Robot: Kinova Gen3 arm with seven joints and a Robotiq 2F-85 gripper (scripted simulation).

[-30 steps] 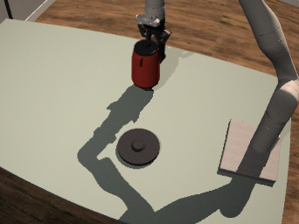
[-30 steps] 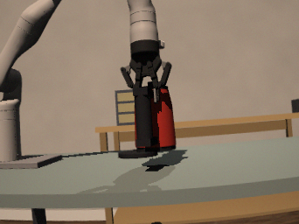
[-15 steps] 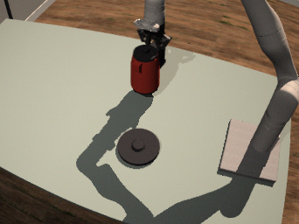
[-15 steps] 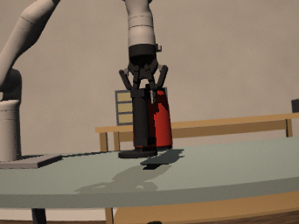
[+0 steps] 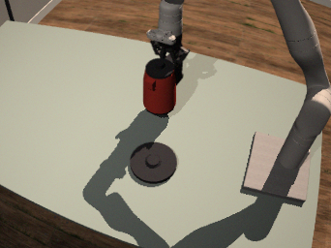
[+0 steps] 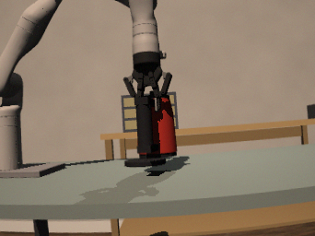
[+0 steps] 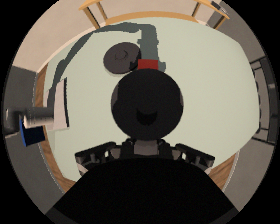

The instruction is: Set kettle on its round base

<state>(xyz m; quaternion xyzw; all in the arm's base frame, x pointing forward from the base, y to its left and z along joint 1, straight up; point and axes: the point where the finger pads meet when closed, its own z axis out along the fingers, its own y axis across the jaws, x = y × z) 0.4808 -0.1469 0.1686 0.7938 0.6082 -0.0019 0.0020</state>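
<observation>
Now: hand 10 mm short of the red kettle, 30 mm to the right of it and 50 mm above it. Also, from my hand: round dark base (30 mm behind, 270 mm to the left, 170 mm below).
</observation>
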